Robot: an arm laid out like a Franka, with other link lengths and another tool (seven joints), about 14 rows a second.
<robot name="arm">
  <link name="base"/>
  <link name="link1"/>
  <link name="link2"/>
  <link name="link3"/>
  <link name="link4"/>
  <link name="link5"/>
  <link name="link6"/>
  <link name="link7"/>
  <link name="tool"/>
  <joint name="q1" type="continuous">
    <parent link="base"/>
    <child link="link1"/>
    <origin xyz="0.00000 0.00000 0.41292" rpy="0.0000 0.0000 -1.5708"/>
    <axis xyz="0 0 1"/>
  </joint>
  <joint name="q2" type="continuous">
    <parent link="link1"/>
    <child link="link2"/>
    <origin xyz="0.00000 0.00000 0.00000" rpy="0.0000 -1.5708 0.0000"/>
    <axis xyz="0 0 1"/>
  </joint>
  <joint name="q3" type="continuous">
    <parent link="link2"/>
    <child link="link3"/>
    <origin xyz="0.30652 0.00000 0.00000" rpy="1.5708 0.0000 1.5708"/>
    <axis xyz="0 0 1"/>
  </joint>
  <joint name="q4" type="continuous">
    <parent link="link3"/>
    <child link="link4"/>
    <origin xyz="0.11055 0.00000 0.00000" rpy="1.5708 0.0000 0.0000"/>
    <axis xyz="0 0 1"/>
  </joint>
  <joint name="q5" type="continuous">
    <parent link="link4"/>
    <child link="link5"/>
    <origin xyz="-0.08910 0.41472 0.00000" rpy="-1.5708 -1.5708 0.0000"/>
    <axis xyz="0 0 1"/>
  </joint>
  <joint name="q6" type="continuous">
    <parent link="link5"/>
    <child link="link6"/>
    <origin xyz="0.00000 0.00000 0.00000" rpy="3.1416 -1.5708 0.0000"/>
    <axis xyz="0 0 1"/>
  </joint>
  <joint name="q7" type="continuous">
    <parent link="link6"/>
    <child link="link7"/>
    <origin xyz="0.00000 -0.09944 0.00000" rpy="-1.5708 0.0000 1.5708"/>
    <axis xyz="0 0 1"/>
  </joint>
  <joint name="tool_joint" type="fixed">
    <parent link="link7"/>
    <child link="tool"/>
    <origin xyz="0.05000 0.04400 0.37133" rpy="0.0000 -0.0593 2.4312"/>
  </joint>
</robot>
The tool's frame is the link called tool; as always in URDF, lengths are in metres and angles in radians. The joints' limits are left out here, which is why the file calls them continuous.
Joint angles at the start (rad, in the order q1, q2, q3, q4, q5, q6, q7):
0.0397 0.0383 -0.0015 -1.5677 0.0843 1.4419 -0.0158
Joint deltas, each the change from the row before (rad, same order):
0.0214 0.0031 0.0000 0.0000 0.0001 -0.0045 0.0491
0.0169 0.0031 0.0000 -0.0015 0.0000 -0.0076 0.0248
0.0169 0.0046 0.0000 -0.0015 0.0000 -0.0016 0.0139
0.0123 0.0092 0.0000 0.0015 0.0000 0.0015 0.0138
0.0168 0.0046 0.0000 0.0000 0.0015 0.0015 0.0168
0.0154 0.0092 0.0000 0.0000 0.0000 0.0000 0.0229
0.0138 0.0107 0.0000 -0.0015 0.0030 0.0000 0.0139
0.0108 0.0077 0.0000 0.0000 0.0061 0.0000 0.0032
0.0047 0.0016 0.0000 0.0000 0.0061 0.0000 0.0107
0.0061 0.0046 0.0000 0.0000 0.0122 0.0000 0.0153
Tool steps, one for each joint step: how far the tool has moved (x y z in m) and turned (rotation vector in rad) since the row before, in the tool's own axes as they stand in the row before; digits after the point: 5 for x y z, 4 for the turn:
0.00856 -0.01070 0.00255 0.0051 -0.0094 0.0281
0.00403 -0.00955 0.00340 0.0066 -0.0125 0.0082
0.00496 -0.00800 0.00383 0.0029 -0.0091 -0.0023
0.00551 -0.00450 0.00441 0.0025 -0.0072 0.0023
0.00642 -0.00777 0.00287 0.0012 -0.0047 0.0005
0.00597 -0.00668 0.00538 0.0039 -0.0104 0.0084
0.00531 -0.00690 0.00665 0.0075 -0.0111 0.0007
0.00445 -0.00652 0.00414 0.0073 -0.0053 -0.0079
0.00305 -0.00419 0.00066 0.0056 0.0009 0.0051
0.00499 -0.00662 0.00190 0.0123 0.0012 0.0075

